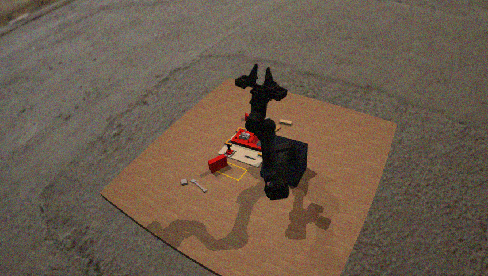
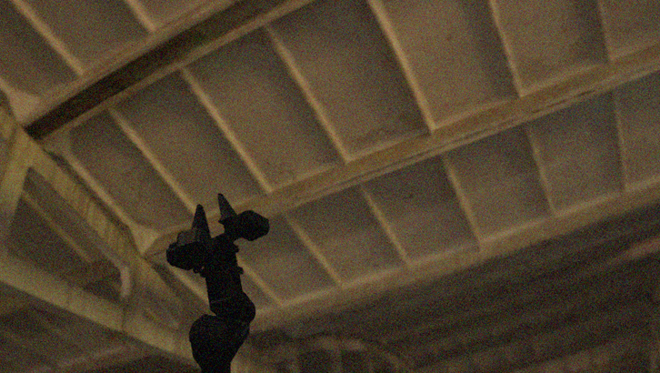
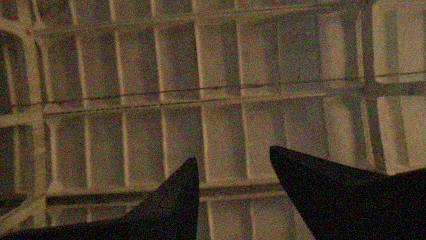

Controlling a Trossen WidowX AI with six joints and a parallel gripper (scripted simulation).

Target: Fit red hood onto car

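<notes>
My gripper tip is 31 cm short of the red hood, 2 cm to the left of it and 62 cm above it. From my gripper tip the other things lie so: jig plate: 26 cm ahead, 24 cm to the right, 65 cm below.
</notes>
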